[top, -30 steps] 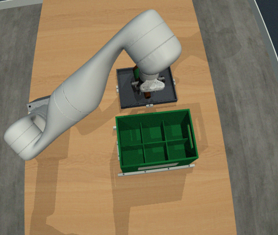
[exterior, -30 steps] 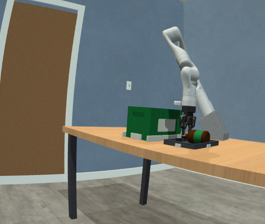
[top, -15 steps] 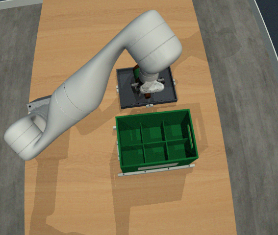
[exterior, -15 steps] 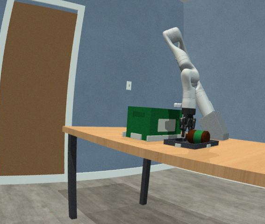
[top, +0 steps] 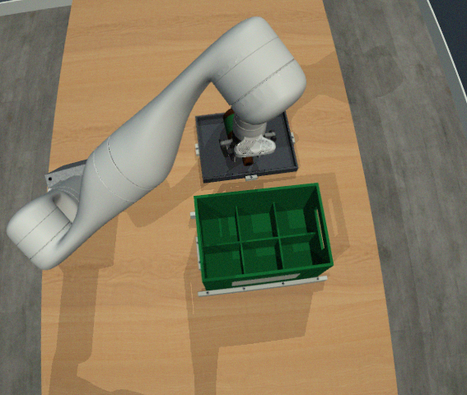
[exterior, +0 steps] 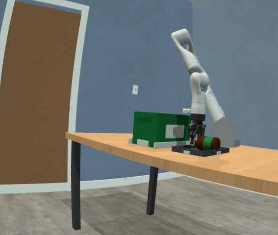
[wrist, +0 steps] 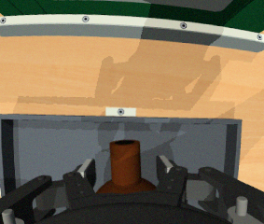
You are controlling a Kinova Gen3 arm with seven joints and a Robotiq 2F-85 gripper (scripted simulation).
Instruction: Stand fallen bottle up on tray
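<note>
My hand is 10 mm past the brown bottle and 50 mm to the right of it. Round my hand: green crate (30 mm ahead, 240 mm to the right, 40 mm above); dark grey tray (50 mm to the left, 30 mm below).
</note>
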